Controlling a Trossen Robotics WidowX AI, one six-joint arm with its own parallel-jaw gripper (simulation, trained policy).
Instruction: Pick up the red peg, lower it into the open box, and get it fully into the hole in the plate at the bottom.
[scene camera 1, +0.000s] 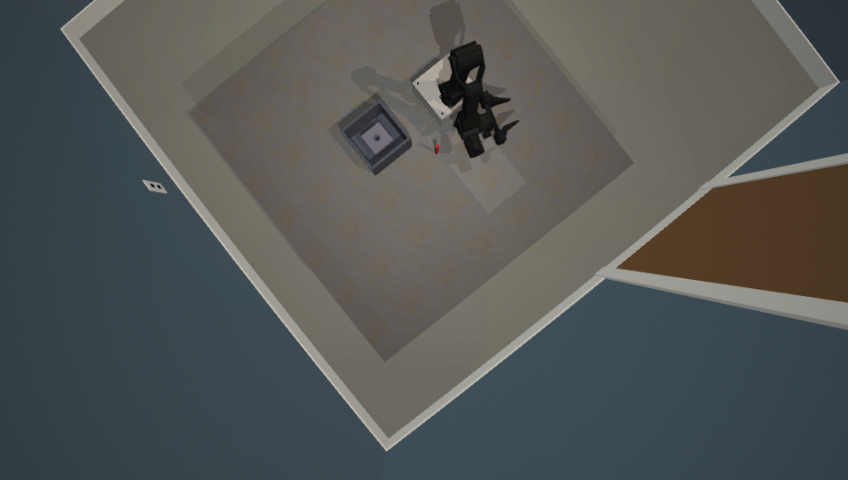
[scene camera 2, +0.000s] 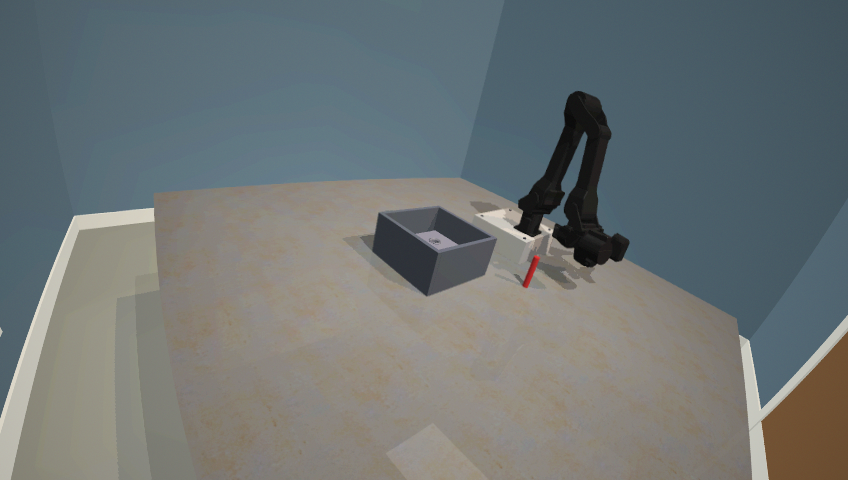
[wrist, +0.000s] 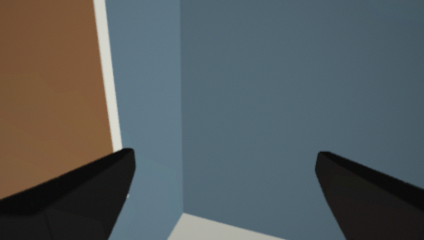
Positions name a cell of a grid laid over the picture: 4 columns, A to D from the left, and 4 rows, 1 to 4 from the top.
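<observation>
The gripper (scene camera 1: C1) is visible, and the wrist view contains the gripper (wrist: C3) too. A grey box (scene camera 1: B1) is present; in the wrist view the box is out of frame.
</observation>
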